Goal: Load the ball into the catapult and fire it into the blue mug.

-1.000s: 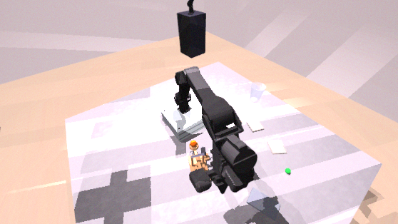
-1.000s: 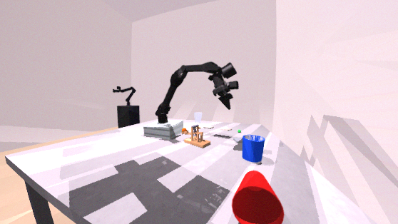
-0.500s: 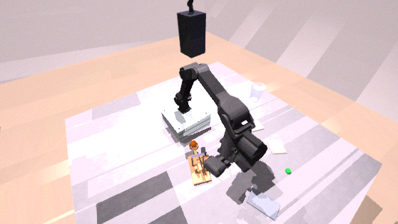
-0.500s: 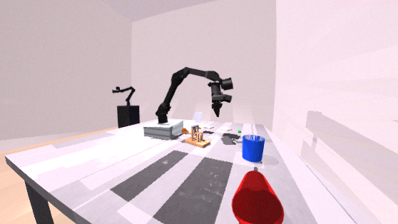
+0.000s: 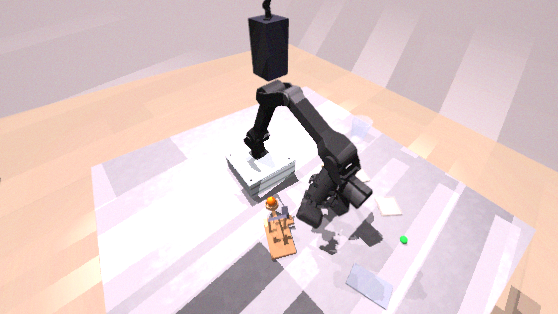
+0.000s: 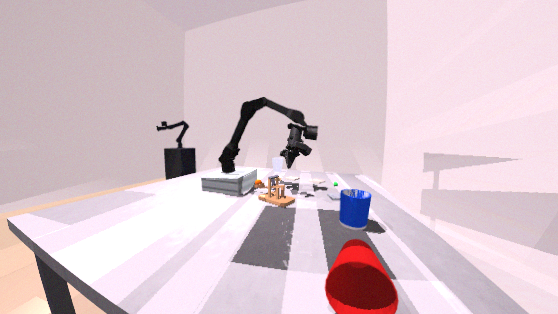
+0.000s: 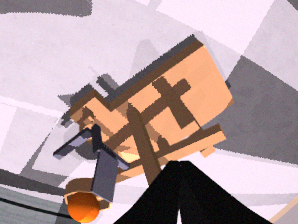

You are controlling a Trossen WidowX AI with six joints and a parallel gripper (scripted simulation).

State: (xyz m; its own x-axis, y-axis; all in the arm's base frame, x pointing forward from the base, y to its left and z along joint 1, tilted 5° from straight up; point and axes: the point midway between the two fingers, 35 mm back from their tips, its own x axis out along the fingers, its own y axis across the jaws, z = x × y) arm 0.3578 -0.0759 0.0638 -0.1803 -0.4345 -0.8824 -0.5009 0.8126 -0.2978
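My gripper tip is now 14 cm past the orange ball, 1 cm to the left of it and 7 cm above it. From my gripper tip the other things lie so: flat grey plate: 25 cm ahead, 5 cm to the left, 13 cm below; then wooden catapult: 7 cm behind, 2 cm to the right, 8 cm below; then blue mug: 24 cm ahead, 20 cm to the right, 11 cm below.
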